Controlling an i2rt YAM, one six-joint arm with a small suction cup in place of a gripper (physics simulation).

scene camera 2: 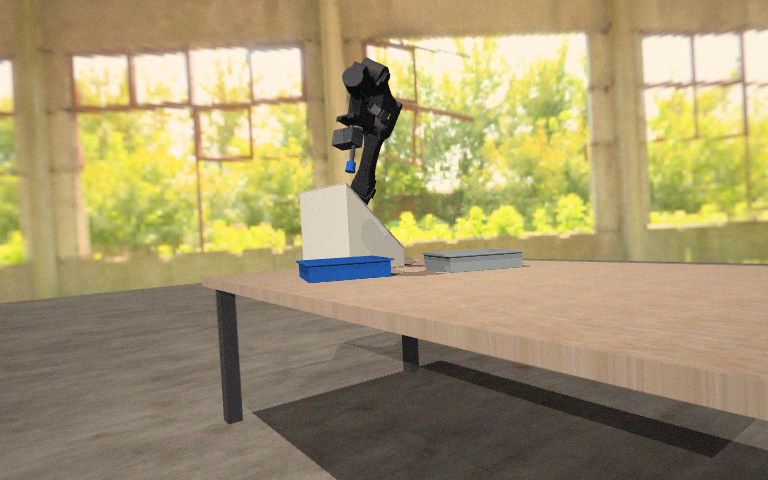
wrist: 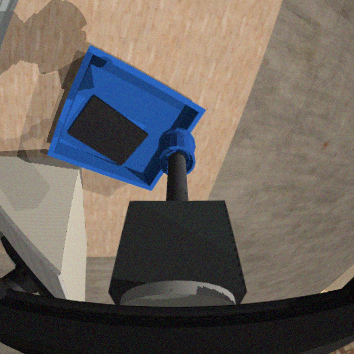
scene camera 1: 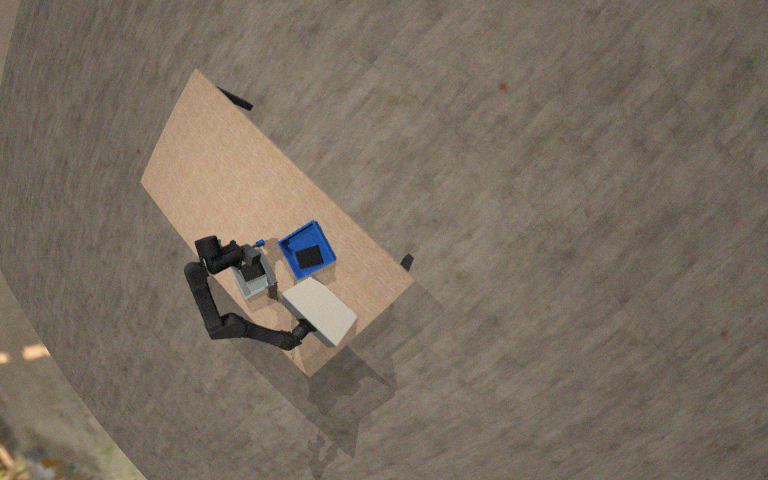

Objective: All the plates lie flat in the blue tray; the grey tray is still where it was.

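Pixels of known places: hand at its tool point: (scene camera 2: 350,171) (wrist: 176,144) (scene camera 1: 262,242); arm's base at its link origin: (scene camera 2: 345,213) (wrist: 31,274) (scene camera 1: 307,324).
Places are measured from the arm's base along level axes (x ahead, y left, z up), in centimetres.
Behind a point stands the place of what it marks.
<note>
The blue tray (scene camera 1: 305,236) @[y -18.3, x 35.1, z -19.4 cm] (scene camera 2: 345,269) @[y -19.0, x 38.7, z -16.9 cm] (wrist: 142,97) @[y -17.7, x 34.8, z -19.4 cm] stands on the table. A black plate (scene camera 1: 309,257) @[y -13.0, x 25.4, z -18.3 cm] (wrist: 107,130) @[y -12.3, x 26.5, z -18.3 cm] lies in it, apparently flat. Lighter blue patches show beside it; I cannot tell whether they are light or another plate. The grey tray (scene camera 1: 258,285) @[y 26.7, x 34.8, z -19.5 cm] (scene camera 2: 481,260) @[y 18.1, x 51.3, z -16.9 cm] (wrist: 6,15) @[y 9.9, x 44.4, z -17.7 cm] stands apart; a dark patch inside it in scene camera 1 may be shadow or a plate, and the arm partly covers this tray. My suction cup (scene camera 1: 260,242) (scene camera 2: 350,166) (wrist: 178,150) is off, holds nothing and hangs high above the table.
A pale wedge-shaped block (scene camera 1: 320,311) @[y -9.9, x 0.9, z -0.5 cm] (scene camera 2: 325,223) @[y -9.5, x 3.7, z -3.3 cm] (wrist: 37,200) @[y -1.5, x 16.7, z -5.2 cm] stands close beside the blue tray, near one end of the wooden table (scene camera 1: 209,158) @[y 1.2, x 113.1, z -19.7 cm] (scene camera 2: 566,294) @[y -4.6, x 99.0, z -19.7 cm] (wrist: 240,30) @[y -32.5, x 54.8, z -19.7 cm]. The arm's base is beside the block. A table edge runs past the blue tray.
</note>
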